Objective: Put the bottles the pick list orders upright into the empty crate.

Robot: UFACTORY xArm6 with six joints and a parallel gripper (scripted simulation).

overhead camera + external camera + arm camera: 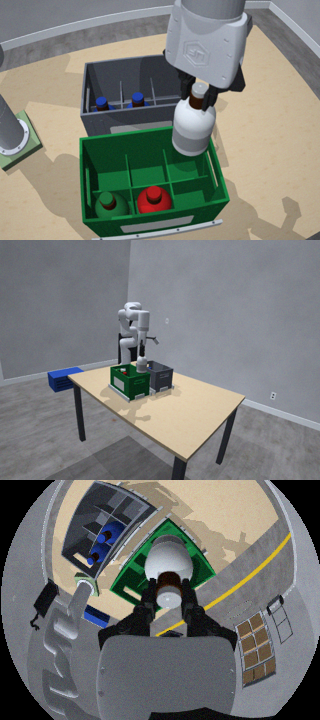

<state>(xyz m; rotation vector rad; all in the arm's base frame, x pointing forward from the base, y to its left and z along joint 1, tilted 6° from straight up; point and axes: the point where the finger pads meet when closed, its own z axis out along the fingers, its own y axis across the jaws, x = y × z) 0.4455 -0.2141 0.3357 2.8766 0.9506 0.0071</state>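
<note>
My gripper is now 70 mm above the white-label bottle. Also, from my hand: red-label bottle (100 mm behind, 70 mm to the right, 240 mm below); green crate (90 mm behind, 30 mm to the right, 240 mm below); green bottle (190 mm behind, 60 mm to the right, 240 mm below).
</note>
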